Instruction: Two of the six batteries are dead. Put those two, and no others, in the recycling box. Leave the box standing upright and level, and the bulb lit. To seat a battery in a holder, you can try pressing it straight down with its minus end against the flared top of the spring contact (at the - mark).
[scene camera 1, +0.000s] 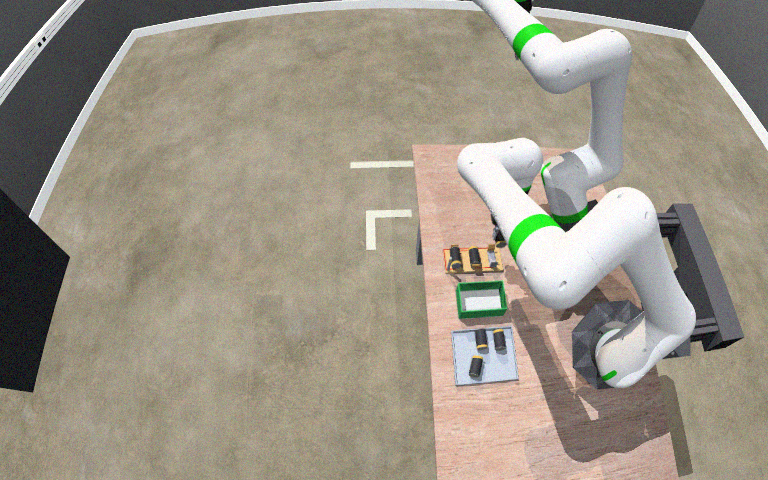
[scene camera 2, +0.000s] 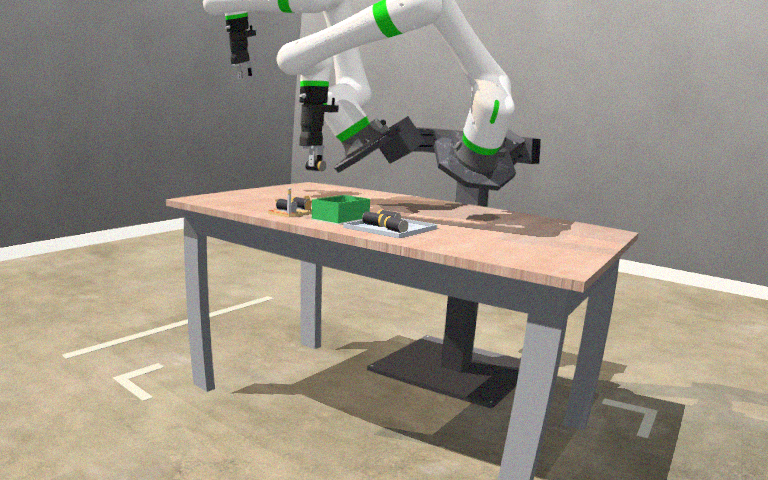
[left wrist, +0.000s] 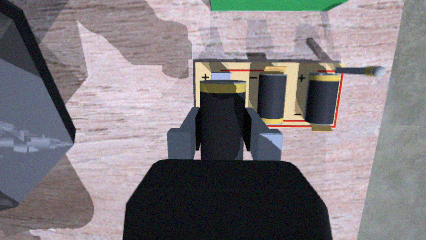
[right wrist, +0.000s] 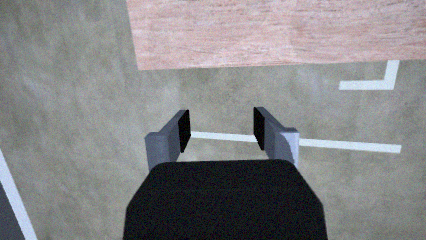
grey tray: scene camera 1; scene camera 2; not seen in the left wrist view (out of frame); not seen in the right wrist view (out of frame)
same spot on grey tray: (scene camera 1: 497, 366) = (scene camera 2: 410, 227)
